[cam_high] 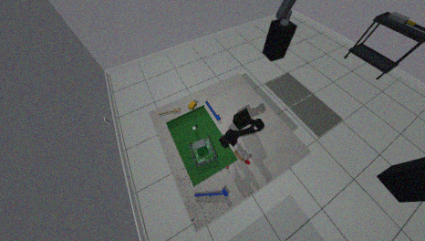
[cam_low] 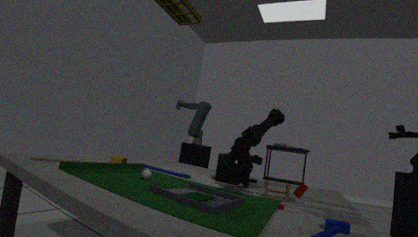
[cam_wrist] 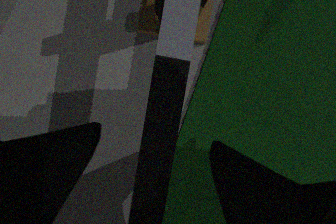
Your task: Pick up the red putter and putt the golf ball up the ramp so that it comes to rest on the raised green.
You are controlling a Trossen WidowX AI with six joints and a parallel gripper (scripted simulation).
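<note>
My gripper tip is 11 cm to the right of the red putter, 4 cm past it and 3 cm below it. Also, from my gripper tip: white golf ball: 32 cm to the right, 28 cm ahead; then yellow block: 62 cm to the right, 22 cm ahead, 1 cm below; then green mat: 28 cm ahead, 18 cm to the right, 3 cm below.
</note>
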